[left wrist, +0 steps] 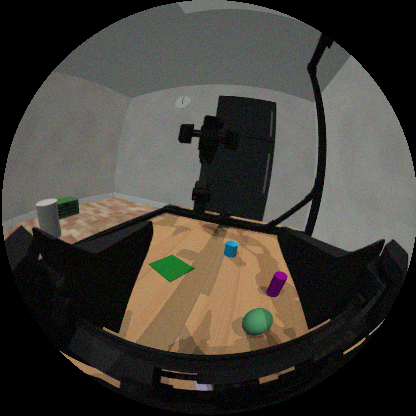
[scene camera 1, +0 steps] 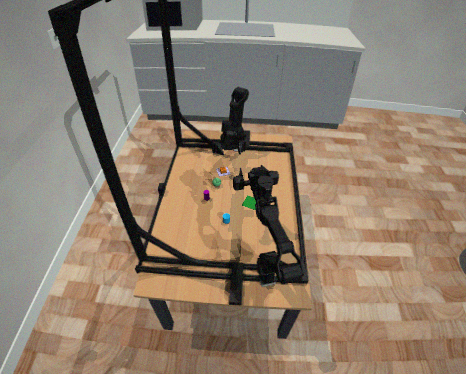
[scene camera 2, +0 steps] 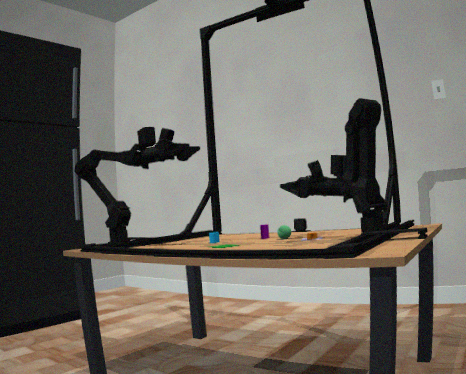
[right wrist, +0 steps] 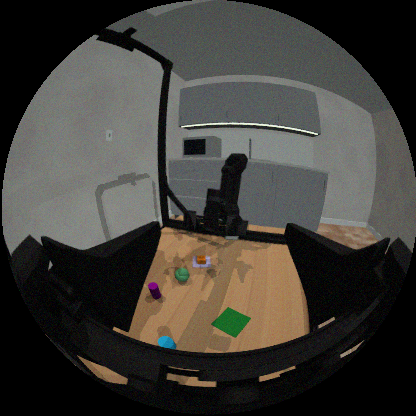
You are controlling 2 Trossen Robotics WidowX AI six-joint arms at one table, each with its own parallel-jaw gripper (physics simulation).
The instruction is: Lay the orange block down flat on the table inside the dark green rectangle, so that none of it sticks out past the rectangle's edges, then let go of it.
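Where they show: left gripper, fingertip midpoint: (left wrist: 217, 231) (scene camera 1: 232, 154) (scene camera 2: 283, 185) (right wrist: 209, 230); right gripper, fingertip midpoint: (left wrist: 209, 127) (scene camera 1: 250, 166) (scene camera 2: 194, 146) (right wrist: 224, 229); left arm's base, origin of the base link: (scene camera 2: 373, 232); right arm's base, origin of the base link: (left wrist: 198, 211) (scene camera 1: 267, 276) (scene camera 2: 118, 242).
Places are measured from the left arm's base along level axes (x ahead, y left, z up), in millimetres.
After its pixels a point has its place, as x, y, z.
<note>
The orange block (scene camera 1: 223, 170) @(218, -141, 0) (scene camera 2: 312, 236) @(202, -124, -10) (right wrist: 201, 259) @(218, -137, 0) rests on a pale lavender outlined square on the table; the left wrist view does not show the block. The dark green rectangle (scene camera 1: 249, 202) @(479, -57, -18) (scene camera 2: 225, 246) @(473, -34, -18) (left wrist: 171, 268) @(473, -50, -18) (right wrist: 231, 322) @(487, -46, -18) lies flat on the table with nothing on it; the right arm covers part of it in scene camera 1. My left gripper (scene camera 1: 231, 149) @(286, -107, 165) (scene camera 2: 283, 187) @(286, -107, 165) (left wrist: 217, 231) @(286, -107, 165) is open and empty, raised well above the table near the block's end. My right gripper (scene camera 1: 254, 172) @(581, -98, 324) (scene camera 2: 198, 148) @(581, -98, 324) is open and empty, high above the table.
A green ball (scene camera 1: 216, 182) @(329, -204, 20) (scene camera 2: 284, 232) @(306, -175, 6) (left wrist: 257, 321) @(299, -189, 24) (right wrist: 182, 274) @(327, -192, 21) is beside the block. A purple cylinder (scene camera 1: 206, 195) @(414, -275, 20) (scene camera 2: 264, 231) @(396, -257, 8) (left wrist: 276, 284) @(387, -263, 16) (right wrist: 154, 290) @(412, -264, 23) and a blue cylinder (scene camera 1: 226, 219) @(590, -207, 13) (scene camera 2: 214, 237) @(566, -186, 1) (left wrist: 230, 249) @(555, -199, 5) (right wrist: 166, 342) @(574, -200, 17) stand nearby. A black frame (scene camera 1: 297, 200) @(539, 193, -1) borders the table.
</note>
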